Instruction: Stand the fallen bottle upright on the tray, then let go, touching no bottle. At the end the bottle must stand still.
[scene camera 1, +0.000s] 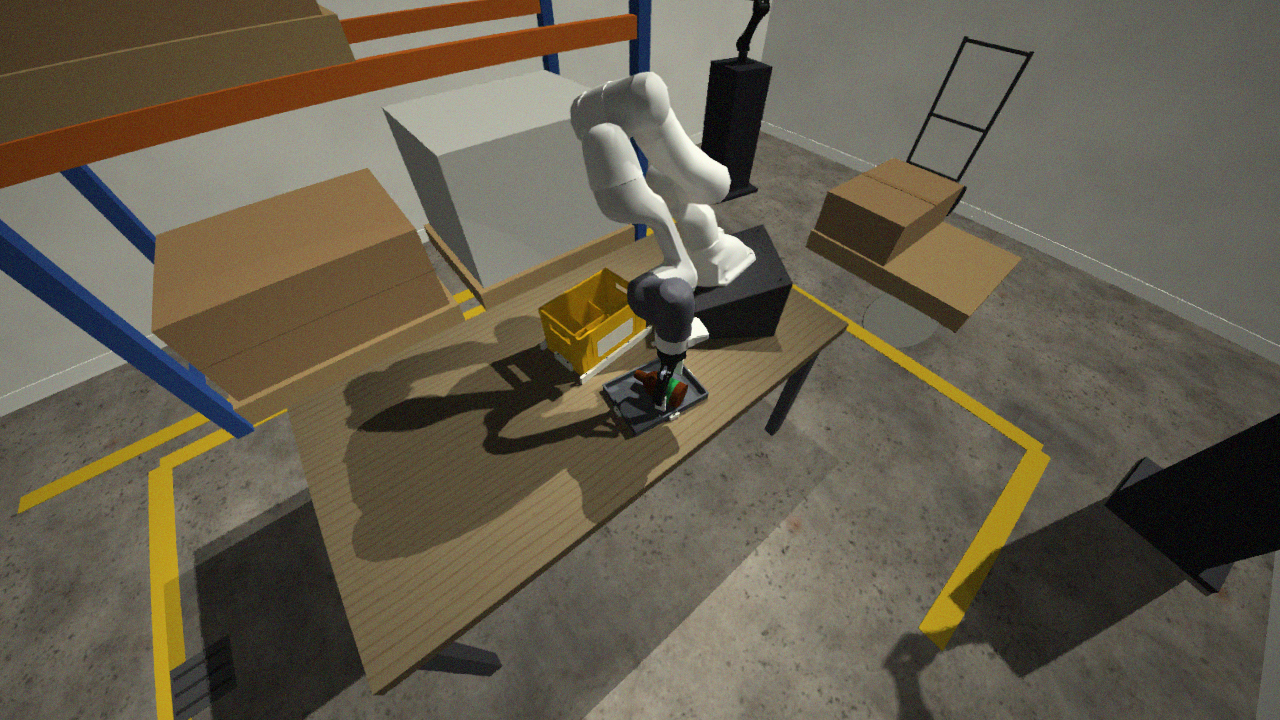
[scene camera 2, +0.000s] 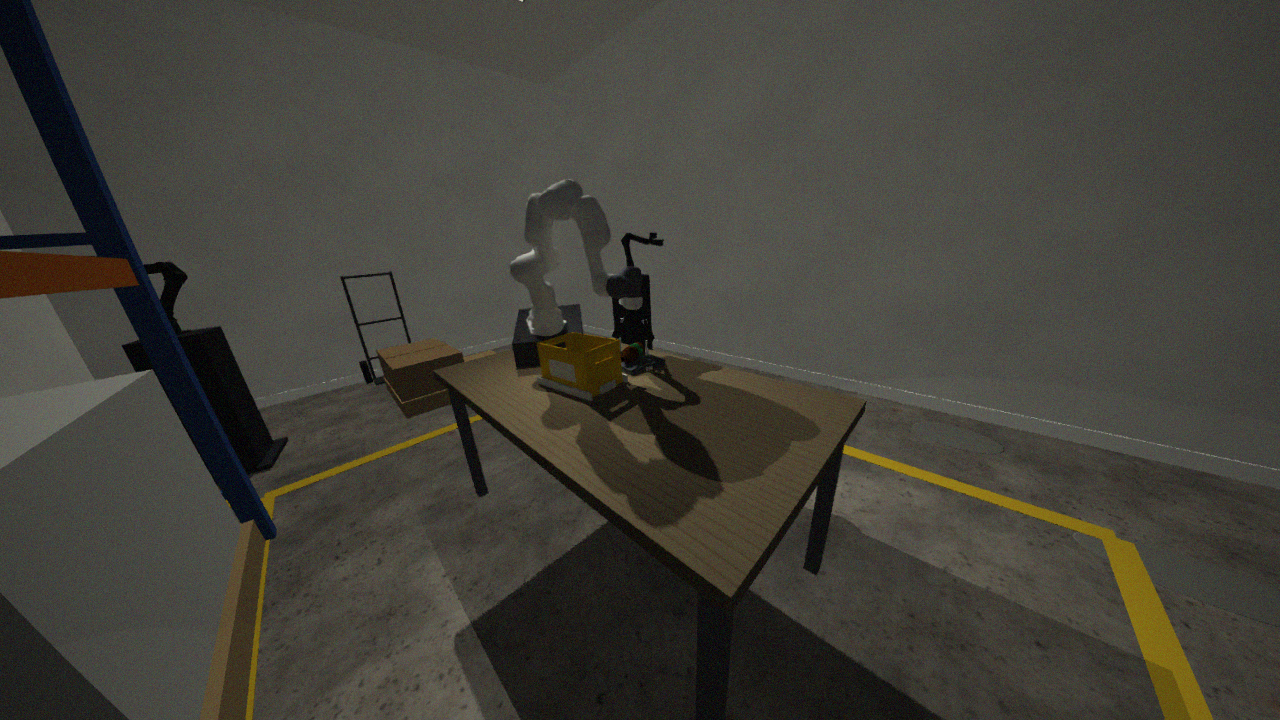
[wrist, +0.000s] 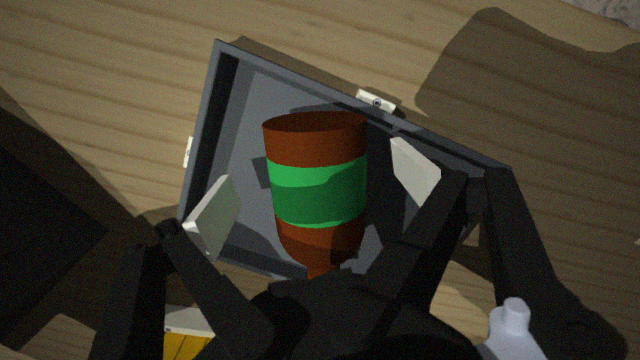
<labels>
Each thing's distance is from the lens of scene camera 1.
my gripper (scene camera 1: 668, 390): 118 cm
brown bottle (scene camera 1: 676, 390): 113 cm
</labels>
